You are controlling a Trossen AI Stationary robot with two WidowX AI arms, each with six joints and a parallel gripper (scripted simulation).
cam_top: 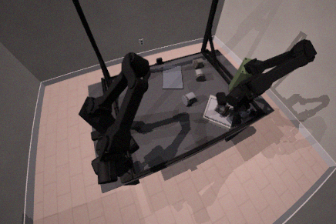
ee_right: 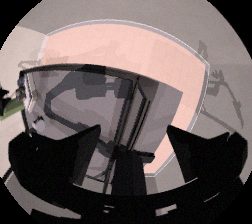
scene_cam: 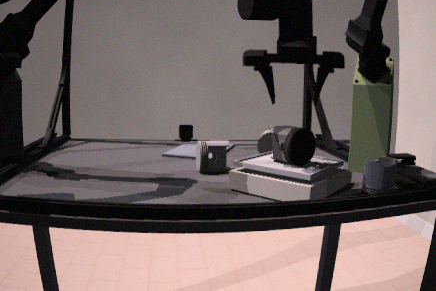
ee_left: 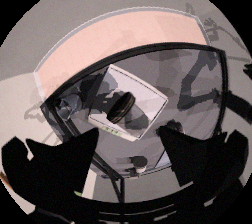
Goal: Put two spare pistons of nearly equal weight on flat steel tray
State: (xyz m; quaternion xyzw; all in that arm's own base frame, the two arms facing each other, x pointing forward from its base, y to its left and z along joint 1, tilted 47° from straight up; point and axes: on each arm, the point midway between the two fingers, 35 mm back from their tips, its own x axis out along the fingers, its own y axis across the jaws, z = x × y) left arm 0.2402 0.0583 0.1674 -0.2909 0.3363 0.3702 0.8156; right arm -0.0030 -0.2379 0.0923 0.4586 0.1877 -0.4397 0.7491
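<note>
The white scale pan is 20 mm behind my left hand and 160 mm below it. From my left hand the other things lie so: flat grey steel tray: 430 mm behind, 170 mm to the right, 200 mm below; piston: 480 mm behind, 70 mm to the left, 170 mm below.
</note>
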